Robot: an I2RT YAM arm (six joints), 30 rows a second.
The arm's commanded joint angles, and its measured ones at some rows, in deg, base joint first. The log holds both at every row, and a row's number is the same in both.
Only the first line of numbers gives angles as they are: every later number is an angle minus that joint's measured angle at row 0.
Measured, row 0: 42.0, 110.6, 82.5, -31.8, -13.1, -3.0
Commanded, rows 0 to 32: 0.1, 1.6, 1.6, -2.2, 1.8, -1.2; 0.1, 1.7, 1.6, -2.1, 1.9, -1.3; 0.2, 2.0, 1.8, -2.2, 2.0, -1.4; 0.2, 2.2, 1.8, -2.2, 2.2, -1.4; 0.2, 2.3, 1.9, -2.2, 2.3, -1.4; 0.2, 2.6, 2.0, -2.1, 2.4, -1.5; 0.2, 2.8, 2.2, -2.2, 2.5, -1.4; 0.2, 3.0, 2.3, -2.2, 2.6, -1.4; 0.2, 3.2, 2.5, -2.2, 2.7, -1.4; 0.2, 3.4, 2.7, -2.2, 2.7, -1.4; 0.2, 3.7, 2.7, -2.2, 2.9, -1.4; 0.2, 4.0, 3.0, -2.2, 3.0, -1.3; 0.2, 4.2, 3.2, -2.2, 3.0, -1.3; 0.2, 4.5, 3.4, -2.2, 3.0, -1.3; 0.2, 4.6, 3.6, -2.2, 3.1, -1.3; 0.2, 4.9, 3.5, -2.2, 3.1, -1.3; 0.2, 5.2, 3.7, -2.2, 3.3, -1.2; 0.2, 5.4, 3.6, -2.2, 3.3, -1.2; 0.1, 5.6, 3.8, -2.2, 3.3, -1.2; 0.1, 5.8, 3.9, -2.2, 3.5, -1.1; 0.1, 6.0, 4.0, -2.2, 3.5, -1.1; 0.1, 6.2, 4.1, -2.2, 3.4, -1.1; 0.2, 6.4, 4.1, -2.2, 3.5, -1.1; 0.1, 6.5, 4.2, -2.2, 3.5, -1.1; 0.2, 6.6, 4.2, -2.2, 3.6, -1.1; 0.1, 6.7, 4.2, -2.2, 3.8, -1.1; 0.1, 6.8, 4.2, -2.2, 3.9, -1.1; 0.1, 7.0, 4.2, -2.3, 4.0, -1.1; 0.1, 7.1, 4.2, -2.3, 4.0, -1.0; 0.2, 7.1, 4.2, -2.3, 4.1, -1.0; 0.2, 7.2, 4.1, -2.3, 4.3, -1.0; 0.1, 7.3, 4.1, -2.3, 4.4, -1.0; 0.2, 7.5, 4.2, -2.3, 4.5, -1.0
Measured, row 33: 0.0, 6.5, 2.7, -0.8, 2.9, -0.2
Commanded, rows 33 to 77: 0.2, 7.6, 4.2, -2.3, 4.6, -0.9; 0.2, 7.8, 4.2, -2.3, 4.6, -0.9; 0.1, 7.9, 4.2, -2.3, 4.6, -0.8; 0.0, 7.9, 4.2, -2.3, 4.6, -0.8; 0.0, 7.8, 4.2, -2.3, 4.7, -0.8; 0.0, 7.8, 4.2, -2.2, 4.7, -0.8; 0.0, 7.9, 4.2, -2.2, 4.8, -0.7; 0.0, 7.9, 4.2, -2.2, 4.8, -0.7; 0.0, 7.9, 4.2, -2.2, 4.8, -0.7; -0.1, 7.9, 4.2, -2.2, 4.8, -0.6; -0.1, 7.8, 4.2, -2.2, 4.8, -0.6; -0.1, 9.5, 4.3, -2.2, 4.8, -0.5; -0.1, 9.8, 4.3, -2.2, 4.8, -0.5; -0.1, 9.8, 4.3, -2.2, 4.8, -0.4; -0.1, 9.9, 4.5, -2.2, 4.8, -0.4; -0.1, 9.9, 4.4, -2.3, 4.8, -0.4; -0.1, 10.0, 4.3, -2.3, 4.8, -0.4; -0.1, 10.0, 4.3, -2.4, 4.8, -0.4; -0.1, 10.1, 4.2, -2.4, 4.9, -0.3; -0.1, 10.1, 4.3, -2.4, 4.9, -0.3; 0.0, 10.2, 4.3, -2.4, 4.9, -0.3; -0.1, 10.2, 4.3, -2.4, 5.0, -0.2; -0.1, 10.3, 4.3, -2.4, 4.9, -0.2; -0.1, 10.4, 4.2, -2.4, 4.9, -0.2; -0.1, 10.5, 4.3, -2.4, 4.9, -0.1; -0.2, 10.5, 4.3, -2.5, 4.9, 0.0; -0.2, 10.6, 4.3, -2.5, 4.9, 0.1; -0.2, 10.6, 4.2, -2.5, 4.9, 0.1; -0.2, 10.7, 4.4, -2.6, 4.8, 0.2; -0.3, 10.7, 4.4, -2.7, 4.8, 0.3; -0.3, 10.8, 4.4, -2.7, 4.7, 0.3; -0.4, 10.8, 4.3, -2.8, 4.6, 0.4; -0.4, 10.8, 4.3, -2.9, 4.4, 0.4; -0.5, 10.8, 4.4, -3.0, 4.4, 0.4; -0.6, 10.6, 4.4, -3.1, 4.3, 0.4; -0.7, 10.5, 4.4, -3.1, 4.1, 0.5; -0.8, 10.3, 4.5, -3.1, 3.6, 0.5; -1.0, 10.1, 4.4, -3.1, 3.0, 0.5; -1.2, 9.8, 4.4, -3.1, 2.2, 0.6; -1.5, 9.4, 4.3, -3.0, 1.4, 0.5; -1.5, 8.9, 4.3, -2.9, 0.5, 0.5; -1.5, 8.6, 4.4, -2.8, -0.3, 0.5; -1.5, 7.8, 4.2, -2.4, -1.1, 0.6; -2.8, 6.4, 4.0, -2.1, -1.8, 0.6; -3.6, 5.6, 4.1, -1.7, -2.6, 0.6
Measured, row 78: -1.8, 9.1, 3.7, -0.8, 0.7, 0.2
